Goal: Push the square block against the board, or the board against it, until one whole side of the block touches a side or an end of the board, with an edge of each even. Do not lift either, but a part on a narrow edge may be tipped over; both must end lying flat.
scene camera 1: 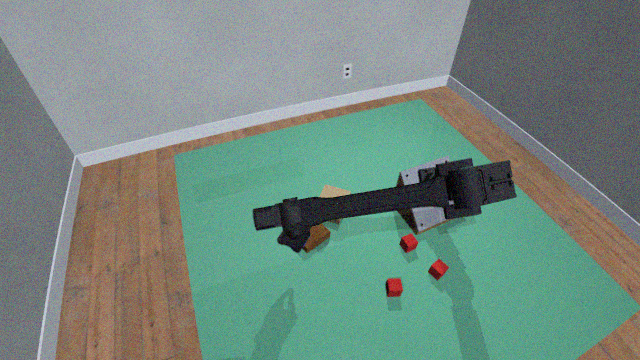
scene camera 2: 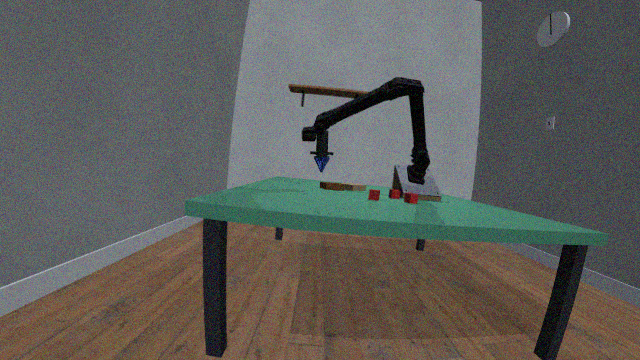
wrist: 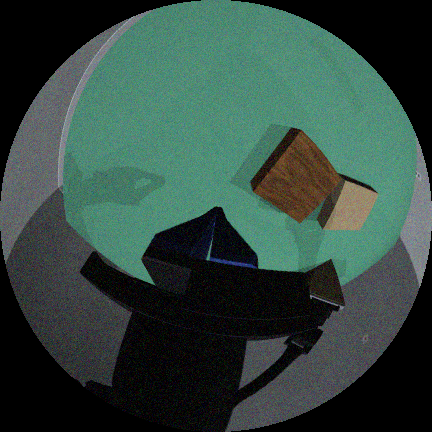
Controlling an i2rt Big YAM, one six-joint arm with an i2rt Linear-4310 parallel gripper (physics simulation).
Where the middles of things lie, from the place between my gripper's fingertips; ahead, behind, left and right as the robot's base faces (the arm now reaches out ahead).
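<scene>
The dark brown square block [wrist: 296, 177] is sitting 7 cm below my hand, 6 cm behind it and 9 cm to the right of it. And there's the pale tan board [wrist: 346, 207], which is also 7 cm below my hand, but 17 cm behind it and 19 cm to the right of it.
</scene>
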